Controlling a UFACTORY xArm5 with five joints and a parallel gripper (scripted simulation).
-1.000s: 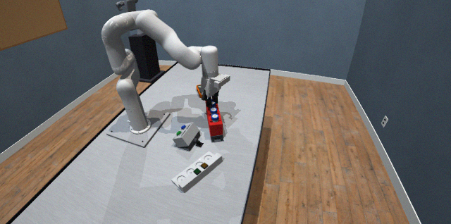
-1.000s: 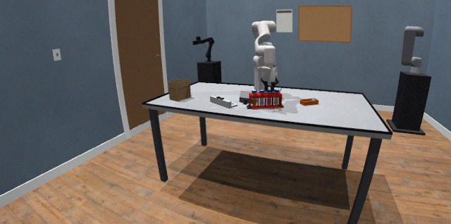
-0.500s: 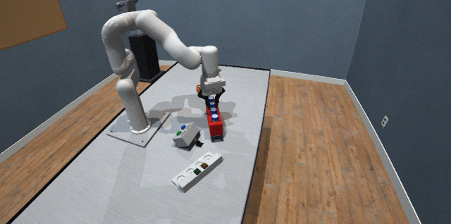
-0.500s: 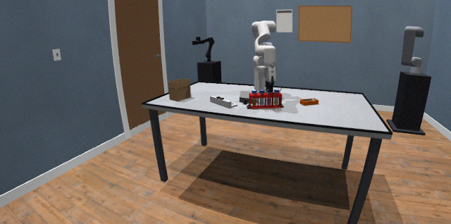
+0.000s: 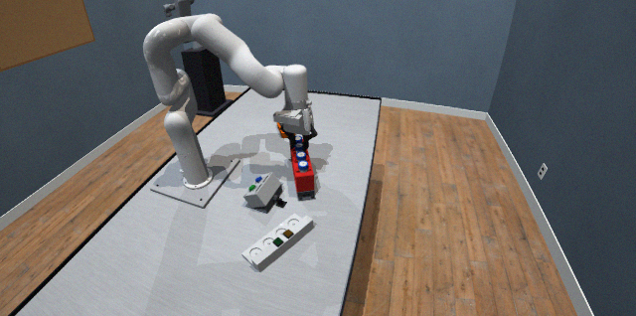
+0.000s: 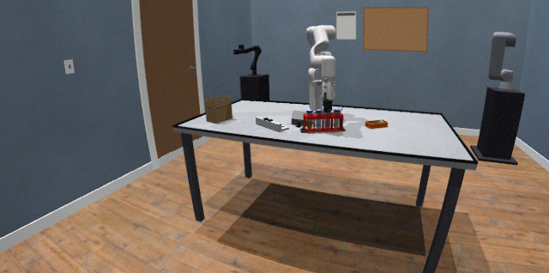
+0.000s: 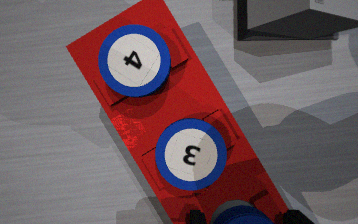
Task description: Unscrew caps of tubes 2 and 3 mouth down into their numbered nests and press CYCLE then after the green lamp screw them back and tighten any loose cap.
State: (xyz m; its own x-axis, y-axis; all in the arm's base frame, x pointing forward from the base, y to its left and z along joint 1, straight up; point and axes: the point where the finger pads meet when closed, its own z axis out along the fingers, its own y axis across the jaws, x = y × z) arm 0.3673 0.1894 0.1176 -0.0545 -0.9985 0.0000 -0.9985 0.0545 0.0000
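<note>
My gripper is now 10 mm above the blue-rimmed cap. From my hand the other things lie so: grey key housing: 180 mm to the right, 80 mm below, 80 mm behind; then blue key: 160 mm to the right, 90 mm behind, 60 mm below; then green key: 200 mm to the right, 100 mm behind, 60 mm below.
</note>
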